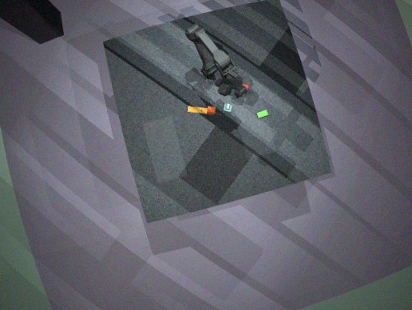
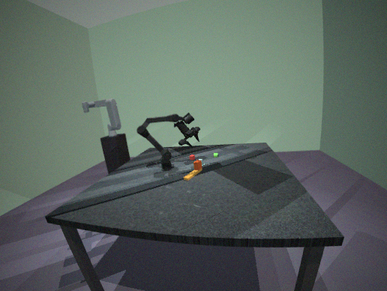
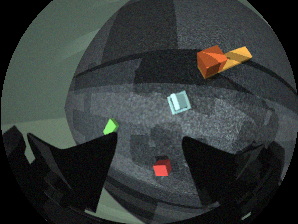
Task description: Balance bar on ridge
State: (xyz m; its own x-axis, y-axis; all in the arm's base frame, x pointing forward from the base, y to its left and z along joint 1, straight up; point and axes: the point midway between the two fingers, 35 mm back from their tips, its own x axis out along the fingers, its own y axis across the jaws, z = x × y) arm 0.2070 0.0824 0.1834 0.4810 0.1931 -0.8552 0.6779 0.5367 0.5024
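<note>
Now: gripper tip 11 cm above the ridge, 3 cm to the left of it and 3 cm short of it. The rest, counted from my gripper tip: green block: 18 cm to the left, 15 cm below, 13 cm ahead; red cube: 14 cm below, 11 cm to the left, 7 cm behind.
</note>
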